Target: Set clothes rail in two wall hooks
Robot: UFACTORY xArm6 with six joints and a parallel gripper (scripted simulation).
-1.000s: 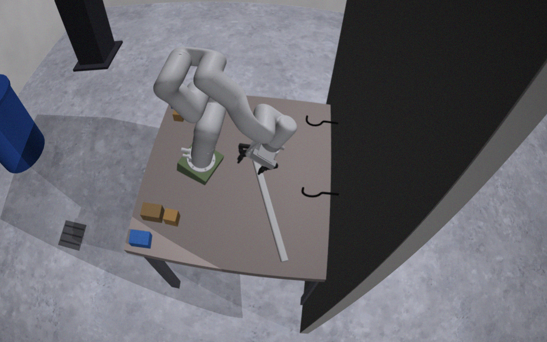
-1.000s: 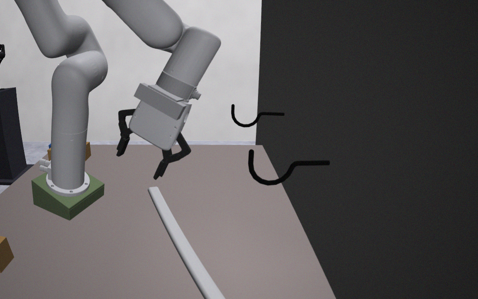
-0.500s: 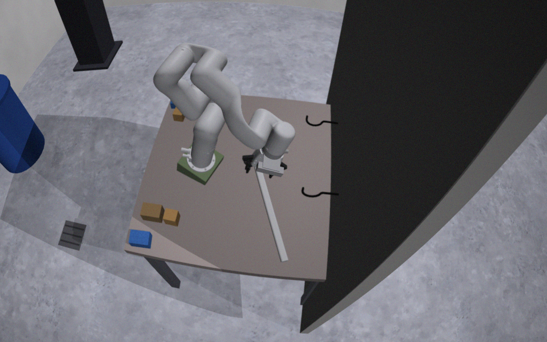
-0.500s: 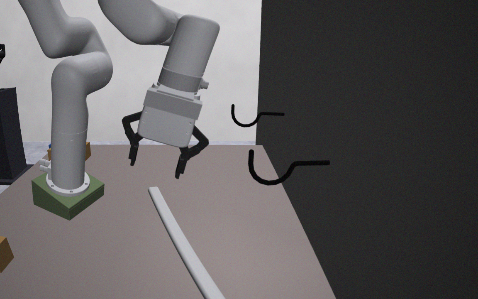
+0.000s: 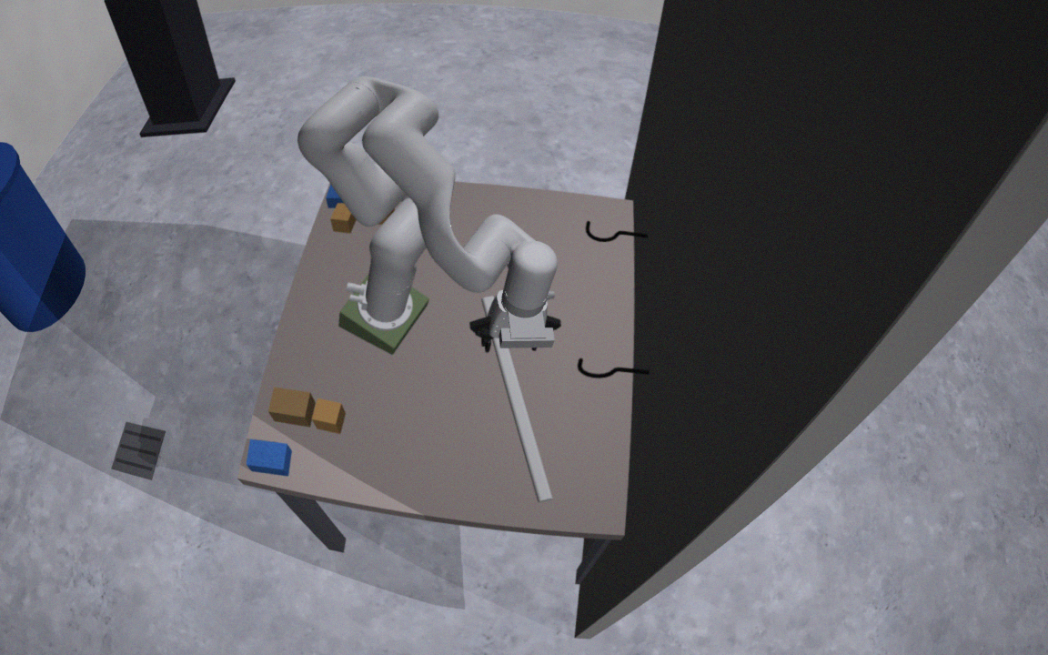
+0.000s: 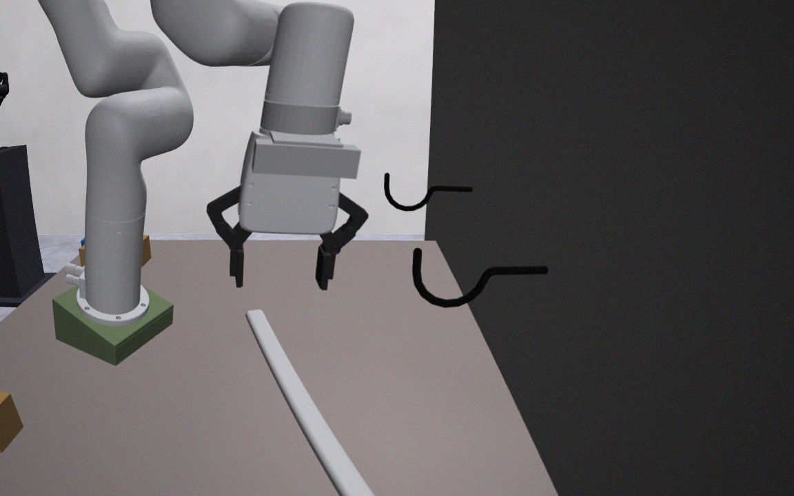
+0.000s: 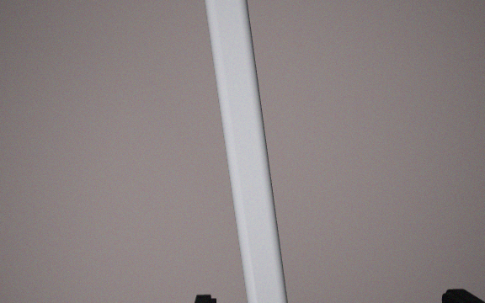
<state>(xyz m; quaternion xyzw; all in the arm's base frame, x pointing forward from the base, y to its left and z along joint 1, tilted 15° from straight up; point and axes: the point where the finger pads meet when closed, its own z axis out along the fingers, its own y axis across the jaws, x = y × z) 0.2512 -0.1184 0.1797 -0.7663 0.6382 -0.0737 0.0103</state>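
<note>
The clothes rail is 15 cm below my hand, 3 cm to the right of it and 1 cm ahead of it. Also, from my hand: dark wall panel (30 cm ahead, 27 cm above, 11 cm to the left).
</note>
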